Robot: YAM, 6 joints.
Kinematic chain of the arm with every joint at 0, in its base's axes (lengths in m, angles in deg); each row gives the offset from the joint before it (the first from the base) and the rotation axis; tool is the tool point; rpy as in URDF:
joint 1: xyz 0 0 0.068 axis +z
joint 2: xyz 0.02 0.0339 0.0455 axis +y
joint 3: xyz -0.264 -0.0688 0 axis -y
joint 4: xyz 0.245 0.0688 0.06 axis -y
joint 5: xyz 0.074 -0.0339 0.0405 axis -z
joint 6: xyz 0.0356 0 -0.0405 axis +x
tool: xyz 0 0 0 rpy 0 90 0
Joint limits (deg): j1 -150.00..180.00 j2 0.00..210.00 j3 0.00..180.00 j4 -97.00..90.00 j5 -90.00..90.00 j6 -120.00..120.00
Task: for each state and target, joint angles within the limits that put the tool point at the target. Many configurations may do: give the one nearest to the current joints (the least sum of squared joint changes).
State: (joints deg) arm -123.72 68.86 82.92 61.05 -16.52 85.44
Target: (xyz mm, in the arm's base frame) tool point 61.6 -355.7 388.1
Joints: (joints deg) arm -82.16 90.24 66.10 55.61 -20.52 85.44
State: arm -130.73 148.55 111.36 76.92 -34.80 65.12
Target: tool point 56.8 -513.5 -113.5
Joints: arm -85.97 180.10 107.29 67.14 -35.38 65.12
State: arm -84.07 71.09 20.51 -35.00 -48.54 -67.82
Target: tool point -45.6 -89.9 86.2
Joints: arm -128.79 69.75 12.69 -40.53 -35.70 -67.82
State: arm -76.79 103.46 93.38 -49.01 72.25 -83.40
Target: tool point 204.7 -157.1 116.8
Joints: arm -30.23 108.64 53.39 -59.86 66.67 -83.40
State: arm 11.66 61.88 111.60 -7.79 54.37 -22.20
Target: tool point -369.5 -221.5 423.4
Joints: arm 26.80 6.30 122.56 -10.35 60.92 -22.20
